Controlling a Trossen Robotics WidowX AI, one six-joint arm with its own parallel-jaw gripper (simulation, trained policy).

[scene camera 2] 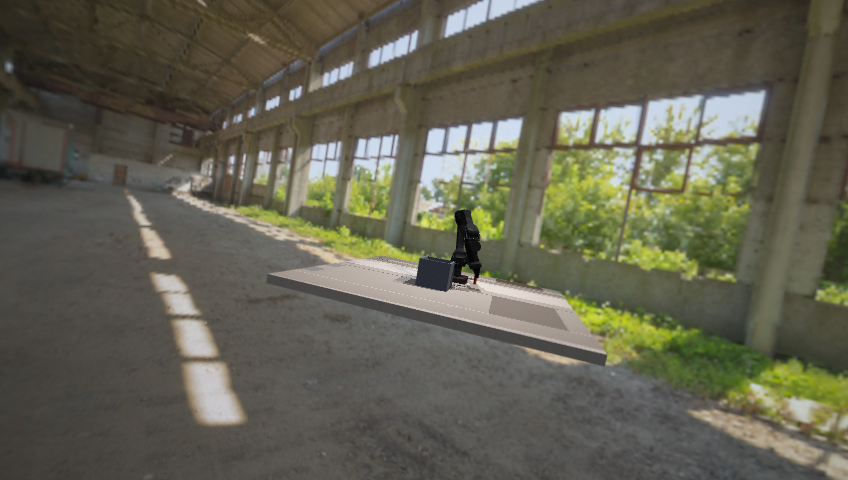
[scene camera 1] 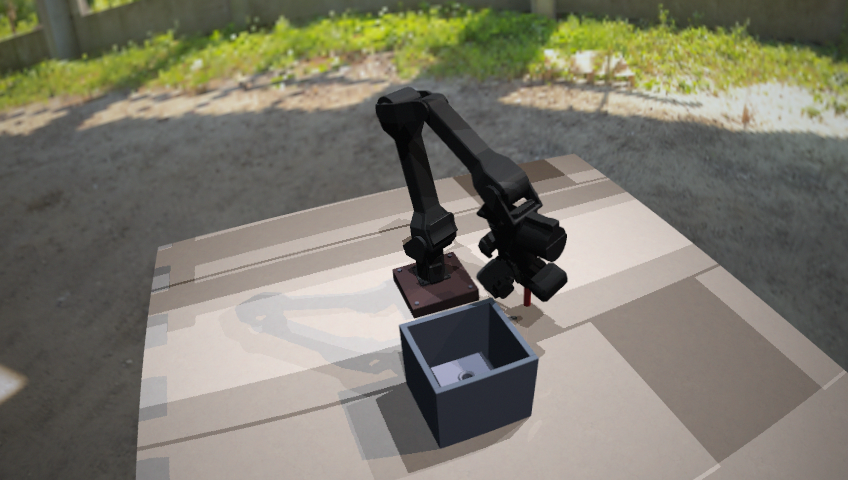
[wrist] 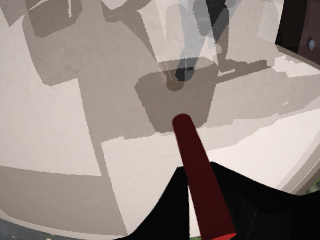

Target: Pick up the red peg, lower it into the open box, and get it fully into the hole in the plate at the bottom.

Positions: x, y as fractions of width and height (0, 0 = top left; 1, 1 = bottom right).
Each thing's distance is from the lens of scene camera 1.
box (scene camera 1: 0.56, 0.85): 81 cm
plate (scene camera 1: 0.53, 0.78): 89 cm
